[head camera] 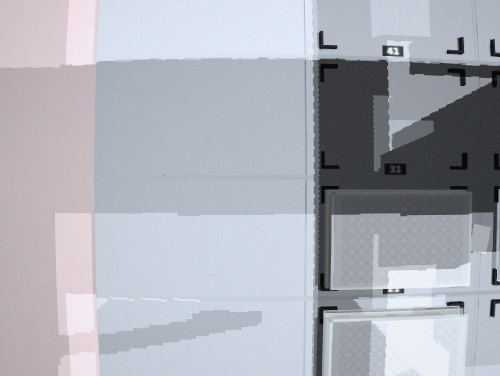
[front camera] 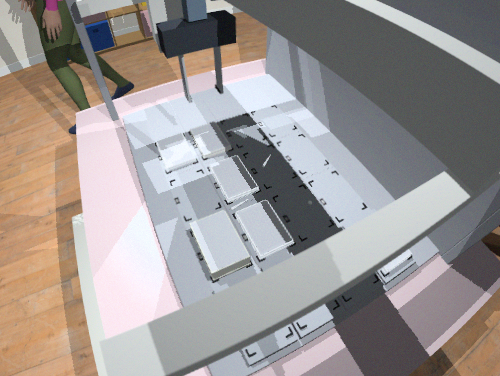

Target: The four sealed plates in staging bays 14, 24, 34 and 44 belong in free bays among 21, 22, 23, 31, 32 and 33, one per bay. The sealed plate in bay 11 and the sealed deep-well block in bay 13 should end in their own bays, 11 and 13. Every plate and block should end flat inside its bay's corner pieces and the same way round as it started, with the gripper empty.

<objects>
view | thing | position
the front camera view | my gripper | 204,94
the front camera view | sealed deep-well block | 223,251
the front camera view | wall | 400,163
</objects>
